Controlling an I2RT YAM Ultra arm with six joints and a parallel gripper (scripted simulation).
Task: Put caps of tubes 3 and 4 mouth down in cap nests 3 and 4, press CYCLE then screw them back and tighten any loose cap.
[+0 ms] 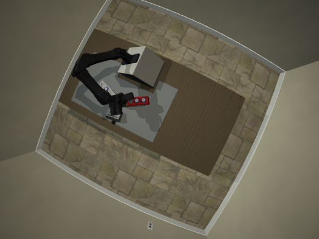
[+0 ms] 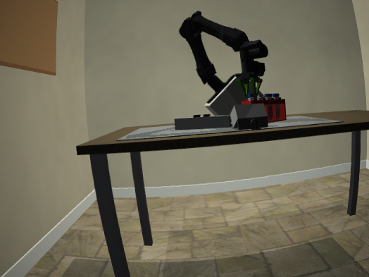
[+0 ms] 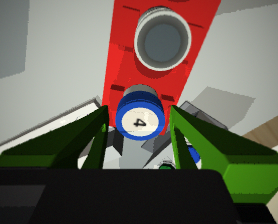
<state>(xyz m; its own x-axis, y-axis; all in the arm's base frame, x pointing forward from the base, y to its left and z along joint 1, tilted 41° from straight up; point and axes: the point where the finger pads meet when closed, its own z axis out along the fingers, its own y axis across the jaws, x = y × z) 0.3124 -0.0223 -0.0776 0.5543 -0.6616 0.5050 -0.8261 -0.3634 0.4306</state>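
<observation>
My gripper is now right at the cap 4. From my hand the other things lie so: blue key: 110 mm ahead, 50 mm to the right, 50 mm below; then cap 2: 40 mm behind, 100 mm to the left; then green key: 110 mm ahead, 90 mm to the right, 50 mm below.
</observation>
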